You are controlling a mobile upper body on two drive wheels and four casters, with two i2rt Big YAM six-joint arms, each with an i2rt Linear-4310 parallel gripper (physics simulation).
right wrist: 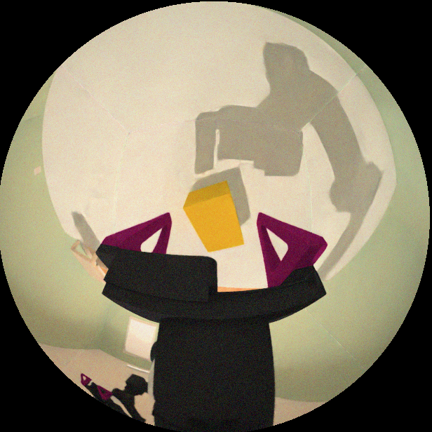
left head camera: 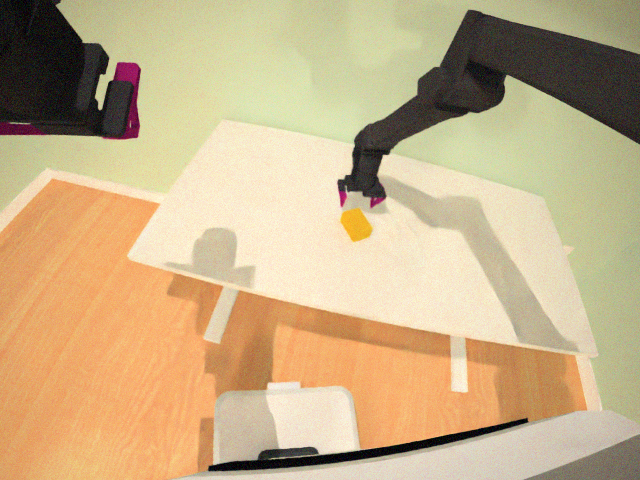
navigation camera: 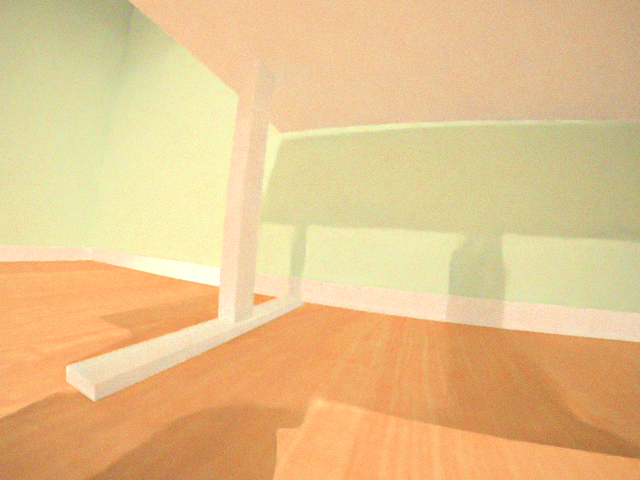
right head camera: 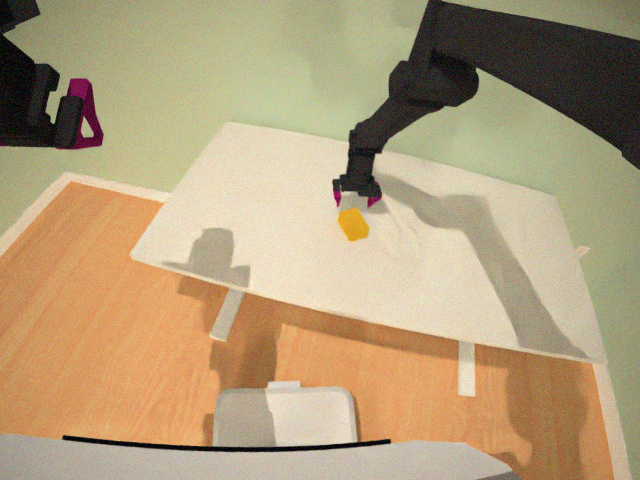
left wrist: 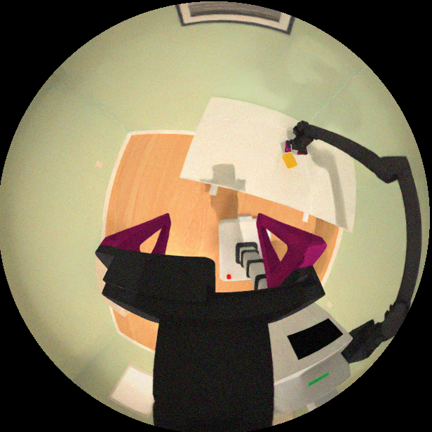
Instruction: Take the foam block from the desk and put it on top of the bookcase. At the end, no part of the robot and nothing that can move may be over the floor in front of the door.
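Places are measured from the left arm's base along level axes (x ahead, y left, z up), in metres.
Pixels of known places: left gripper, between the fingertips: [left head camera: 93, 130] [right head camera: 64, 139]; right gripper, between the fingertips: [left head camera: 356, 206] [right head camera: 352, 206].
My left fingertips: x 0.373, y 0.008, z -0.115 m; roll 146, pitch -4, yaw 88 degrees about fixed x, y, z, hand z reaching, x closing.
Ahead of a thing's pixels: the offset from my left fingertips to its top centre. "spot": to the spot under its first point. Level surfaces: height alone.
The orange-yellow foam block {dx +0.338, dy -0.460, dz -0.530 m} [left head camera: 356, 224] [right head camera: 353, 224] [left wrist: 289, 160] [right wrist: 215, 220] lies on the white desk {dz -0.575 m} [left head camera: 289, 258] [right head camera: 289, 258] [left wrist: 240, 150] [right wrist: 150, 75]. My right gripper [left head camera: 360, 200] [right head camera: 356, 199] [right wrist: 213, 217] is open and empty, pointing down above the desk beside the block; in the right wrist view the block shows between and slightly beyond the fingertips, and a gap to it is visible in the head views. My left gripper [left wrist: 213, 217] is open and empty, held high away from the desk; in the head views its far finger is partly hidden. I cannot make out the bookcase or the door for certain.
My base [left head camera: 289, 423] [right head camera: 310, 413] [left wrist: 230, 250] stands in front of the desk's near edge. A white desk leg {spot: dx +0.521, dy -0.010, dz -0.990 m} [navigation camera: 240, 206] with a long foot [navigation camera: 155, 356] stands on the wooden floor {dz -1.295 m} [navigation camera: 361, 361]. A framed picture [left wrist: 235, 20] hangs on the green wall.
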